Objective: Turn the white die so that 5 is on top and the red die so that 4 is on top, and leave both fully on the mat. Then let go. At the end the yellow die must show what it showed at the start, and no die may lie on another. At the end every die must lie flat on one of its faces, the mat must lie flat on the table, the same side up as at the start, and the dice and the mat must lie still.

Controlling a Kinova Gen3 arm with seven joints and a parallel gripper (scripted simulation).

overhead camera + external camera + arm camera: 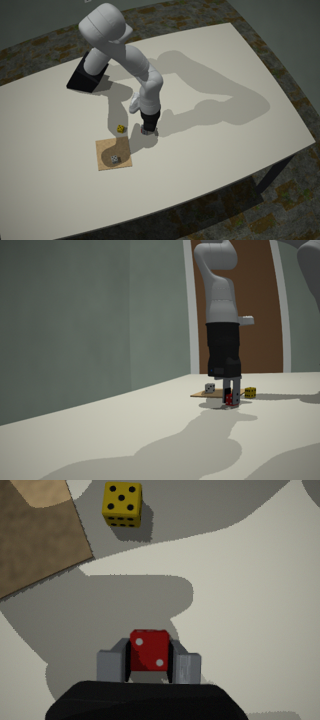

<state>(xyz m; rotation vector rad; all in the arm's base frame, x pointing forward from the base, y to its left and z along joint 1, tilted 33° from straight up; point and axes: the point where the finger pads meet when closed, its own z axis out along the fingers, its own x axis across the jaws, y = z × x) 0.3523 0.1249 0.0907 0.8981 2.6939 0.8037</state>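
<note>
Right now the red die is 1 cm below my hand. The rest, counted from my hand: white die (10 cm ahead, 16 cm to the right, 1 cm below); then brown mat (6 cm ahead, 16 cm to the right, 2 cm below); then yellow die (4 cm behind, 10 cm to the right, 1 cm below).
</note>
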